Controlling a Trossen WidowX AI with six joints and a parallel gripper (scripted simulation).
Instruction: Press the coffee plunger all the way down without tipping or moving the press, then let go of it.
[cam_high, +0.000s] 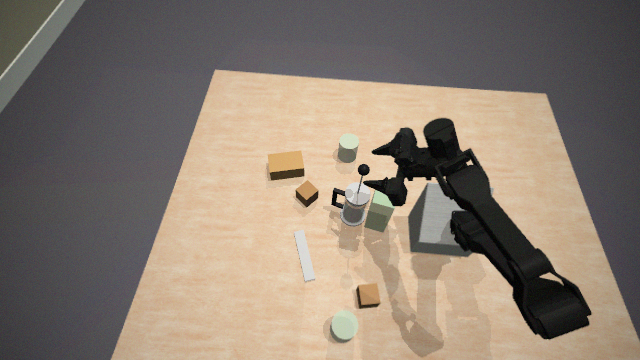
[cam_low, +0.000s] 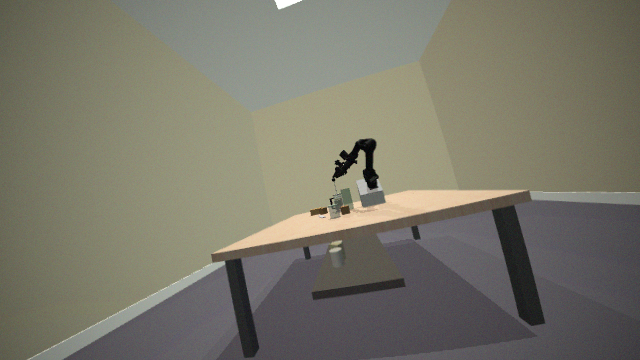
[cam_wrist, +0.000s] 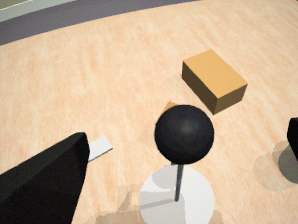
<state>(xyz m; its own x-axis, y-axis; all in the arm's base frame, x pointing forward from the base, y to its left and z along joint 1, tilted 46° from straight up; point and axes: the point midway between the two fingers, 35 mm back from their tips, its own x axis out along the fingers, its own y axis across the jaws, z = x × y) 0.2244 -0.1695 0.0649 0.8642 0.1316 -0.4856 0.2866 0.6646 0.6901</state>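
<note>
Right now my gripper tip is 140 mm above the coffee press, 20 mm short of it and 10 mm to the left of it. Round my gripper tip: white strip 270 mm below, 150 mm ahead, 130 mm to the left; then pale green block 190 mm below, 60 mm behind, 20 mm to the left; then orange box 240 mm below, 220 mm ahead, 160 mm to the right.
</note>
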